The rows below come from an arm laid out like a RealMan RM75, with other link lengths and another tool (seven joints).
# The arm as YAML. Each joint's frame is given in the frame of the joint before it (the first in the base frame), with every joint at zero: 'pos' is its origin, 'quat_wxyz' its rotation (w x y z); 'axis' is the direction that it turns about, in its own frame. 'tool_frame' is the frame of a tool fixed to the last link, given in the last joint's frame.
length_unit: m
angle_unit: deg
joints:
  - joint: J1
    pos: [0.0, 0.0, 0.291]
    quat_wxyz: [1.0, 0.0, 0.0, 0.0]
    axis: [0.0, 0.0, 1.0]
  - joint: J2
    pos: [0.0, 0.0, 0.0]
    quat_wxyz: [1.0, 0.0, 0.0, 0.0]
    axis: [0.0, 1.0, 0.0]
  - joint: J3
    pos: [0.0, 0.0, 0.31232]
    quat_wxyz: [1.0, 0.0, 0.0, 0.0]
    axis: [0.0, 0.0, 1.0]
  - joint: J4
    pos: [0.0, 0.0, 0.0]
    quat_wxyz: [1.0, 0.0, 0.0, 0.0]
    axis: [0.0, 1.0, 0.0]
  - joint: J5
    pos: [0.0, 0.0, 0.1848]
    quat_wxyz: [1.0, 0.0, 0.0, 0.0]
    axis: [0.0, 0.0, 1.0]
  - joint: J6
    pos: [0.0, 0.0, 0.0]
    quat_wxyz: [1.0, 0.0, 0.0, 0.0]
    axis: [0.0, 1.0, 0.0]
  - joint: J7
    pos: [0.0, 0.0, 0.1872]
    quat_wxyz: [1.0, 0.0, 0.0, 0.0]
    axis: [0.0, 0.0, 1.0]
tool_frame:
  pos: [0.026, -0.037, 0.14]
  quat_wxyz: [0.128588, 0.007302, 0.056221, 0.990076]
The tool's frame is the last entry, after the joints.
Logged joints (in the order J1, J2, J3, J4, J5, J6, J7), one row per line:
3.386, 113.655, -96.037, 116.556, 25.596, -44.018, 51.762
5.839, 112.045, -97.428, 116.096, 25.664, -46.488, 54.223
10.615, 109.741, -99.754, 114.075, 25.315, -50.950, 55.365
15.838, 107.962, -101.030, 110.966, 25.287, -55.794, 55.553
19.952, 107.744, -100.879, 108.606, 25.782, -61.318, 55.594
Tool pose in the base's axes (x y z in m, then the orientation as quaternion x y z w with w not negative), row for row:
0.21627, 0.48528, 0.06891, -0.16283, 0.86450, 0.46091, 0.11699
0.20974, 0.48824, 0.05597, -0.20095, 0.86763, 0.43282, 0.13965
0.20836, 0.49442, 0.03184, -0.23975, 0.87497, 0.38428, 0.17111
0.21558, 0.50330, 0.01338, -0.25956, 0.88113, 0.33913, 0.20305
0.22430, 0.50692, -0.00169, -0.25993, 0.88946, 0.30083, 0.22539
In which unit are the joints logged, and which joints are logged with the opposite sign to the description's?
The joints are logged in degrees. Opposite sign: J4, J6, J7.
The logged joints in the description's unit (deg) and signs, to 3 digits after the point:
3.386, 113.655, -96.037, -116.556, 25.596, 44.018, -51.762
5.839, 112.045, -97.428, -116.096, 25.664, 46.488, -54.223
10.615, 109.741, -99.754, -114.075, 25.315, 50.950, -55.365
15.838, 107.962, -101.030, -110.966, 25.287, 55.794, -55.553
19.952, 107.744, -100.879, -108.606, 25.782, 61.318, -55.594

